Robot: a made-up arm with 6 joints.
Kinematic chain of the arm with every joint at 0, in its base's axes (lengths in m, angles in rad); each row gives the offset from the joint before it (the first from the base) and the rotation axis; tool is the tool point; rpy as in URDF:
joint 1: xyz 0 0 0.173 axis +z
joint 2: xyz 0 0 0 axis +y
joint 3: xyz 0.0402 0 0.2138 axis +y
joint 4: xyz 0.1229 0 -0.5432 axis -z
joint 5: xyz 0 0 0 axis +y
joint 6: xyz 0.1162 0 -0.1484 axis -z
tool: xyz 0 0 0 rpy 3.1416 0 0
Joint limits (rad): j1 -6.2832..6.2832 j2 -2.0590..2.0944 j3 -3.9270..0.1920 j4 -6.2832..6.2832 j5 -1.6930..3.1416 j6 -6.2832..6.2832
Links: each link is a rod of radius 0.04 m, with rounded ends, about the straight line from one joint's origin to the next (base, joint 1, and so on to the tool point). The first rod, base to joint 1, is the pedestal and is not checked.
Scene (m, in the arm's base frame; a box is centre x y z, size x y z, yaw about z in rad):
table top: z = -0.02
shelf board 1: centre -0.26 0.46 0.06 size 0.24 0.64 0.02 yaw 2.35
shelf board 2: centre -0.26 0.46 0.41 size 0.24 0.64 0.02 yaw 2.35
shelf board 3: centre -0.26 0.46 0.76 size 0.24 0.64 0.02 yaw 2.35
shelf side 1: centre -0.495 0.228 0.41 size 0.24 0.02 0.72 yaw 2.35
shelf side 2: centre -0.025 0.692 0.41 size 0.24 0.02 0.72 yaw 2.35
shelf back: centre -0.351 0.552 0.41 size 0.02 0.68 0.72 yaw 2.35
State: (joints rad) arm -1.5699 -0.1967 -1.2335 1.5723 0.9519 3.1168
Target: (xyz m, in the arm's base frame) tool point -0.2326 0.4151 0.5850
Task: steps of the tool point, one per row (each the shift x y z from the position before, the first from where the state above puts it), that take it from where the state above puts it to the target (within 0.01 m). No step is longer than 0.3 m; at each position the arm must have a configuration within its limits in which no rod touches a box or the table.
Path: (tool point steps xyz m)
1: -0.1826 0.0926 0.1919
2: -0.1137 0.1855 0.1642
3: -0.0091 0.2337 0.1172
4: 0.1029 0.2236 0.0556
5: -0.0397 0.0496 -0.0566
6: -0.0155 0.0640 -0.0668
7: 0.0134 0.0660 -0.0742
8: 0.0404 0.0548 -0.0784
9: 0.0594 0.0329 -0.0788
10: -0.0680 0.0716 0.0140
11: -0.0742 0.0724 -0.0140

